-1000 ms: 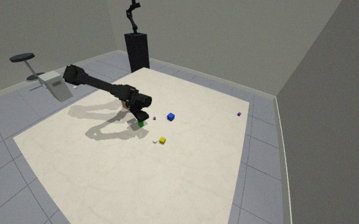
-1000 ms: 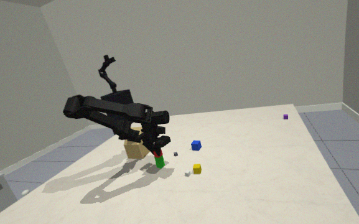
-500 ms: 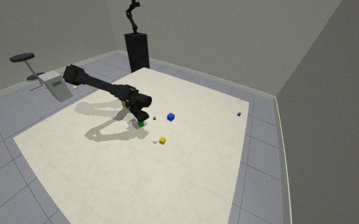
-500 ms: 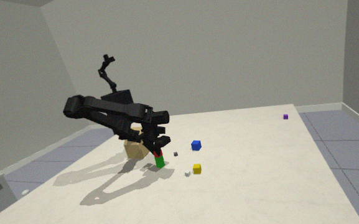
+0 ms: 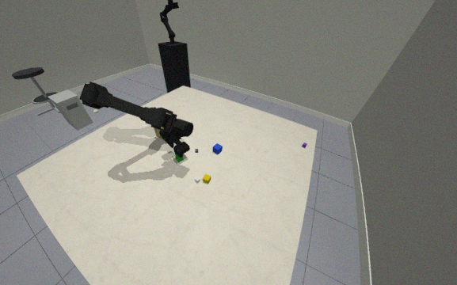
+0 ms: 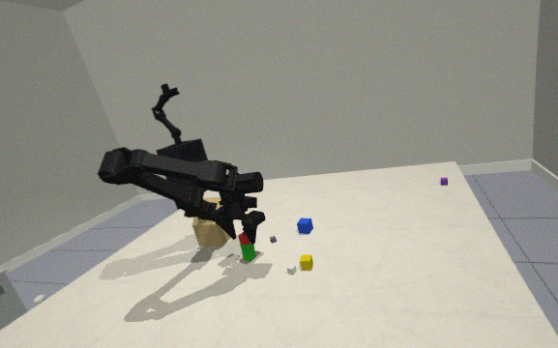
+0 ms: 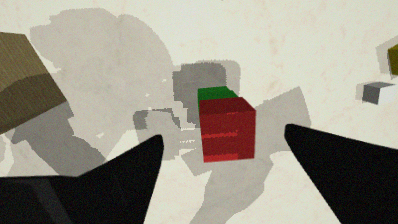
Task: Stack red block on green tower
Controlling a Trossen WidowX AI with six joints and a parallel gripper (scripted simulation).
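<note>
Right now the red block is 10 mm to the left of my gripper tip and 10 mm above it. From my gripper tip the other things lie so: blue cube (120 mm ahead, 180 mm to the left, 50 mm below); purple cube (530 mm ahead, 560 mm to the left, 50 mm below); yellow cube (200 mm ahead, 50 mm below).
</note>
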